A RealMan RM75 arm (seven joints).
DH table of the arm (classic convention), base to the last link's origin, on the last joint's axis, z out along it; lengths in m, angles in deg. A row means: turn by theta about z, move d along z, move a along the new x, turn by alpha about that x. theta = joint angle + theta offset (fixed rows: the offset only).
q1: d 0.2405, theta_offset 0, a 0, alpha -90
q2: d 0, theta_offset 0, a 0, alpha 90
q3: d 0.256, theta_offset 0, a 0, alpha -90
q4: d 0, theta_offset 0, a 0, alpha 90
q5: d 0.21, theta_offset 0, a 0, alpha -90
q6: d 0, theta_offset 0, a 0, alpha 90
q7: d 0.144, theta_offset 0, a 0, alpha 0
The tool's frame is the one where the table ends.
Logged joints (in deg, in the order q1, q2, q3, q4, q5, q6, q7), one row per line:
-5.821 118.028 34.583 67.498 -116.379 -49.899 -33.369
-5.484 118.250 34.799 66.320 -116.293 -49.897 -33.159
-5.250 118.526 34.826 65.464 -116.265 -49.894 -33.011
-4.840 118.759 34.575 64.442 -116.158 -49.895 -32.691
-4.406 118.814 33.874 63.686 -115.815 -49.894 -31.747
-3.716 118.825 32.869 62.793 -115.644 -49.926 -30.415
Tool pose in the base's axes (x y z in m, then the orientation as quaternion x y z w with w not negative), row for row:
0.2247 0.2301 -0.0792 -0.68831 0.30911 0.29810 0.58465
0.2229 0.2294 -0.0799 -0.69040 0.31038 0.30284 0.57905
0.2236 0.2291 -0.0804 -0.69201 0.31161 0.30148 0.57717
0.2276 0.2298 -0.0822 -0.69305 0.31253 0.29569 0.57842
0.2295 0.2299 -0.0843 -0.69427 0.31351 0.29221 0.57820
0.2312 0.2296 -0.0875 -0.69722 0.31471 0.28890 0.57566
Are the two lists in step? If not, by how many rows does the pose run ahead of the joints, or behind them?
The pose runs 2 rows behind the joints: the pose in row i belongs to the joints in row i - 2.
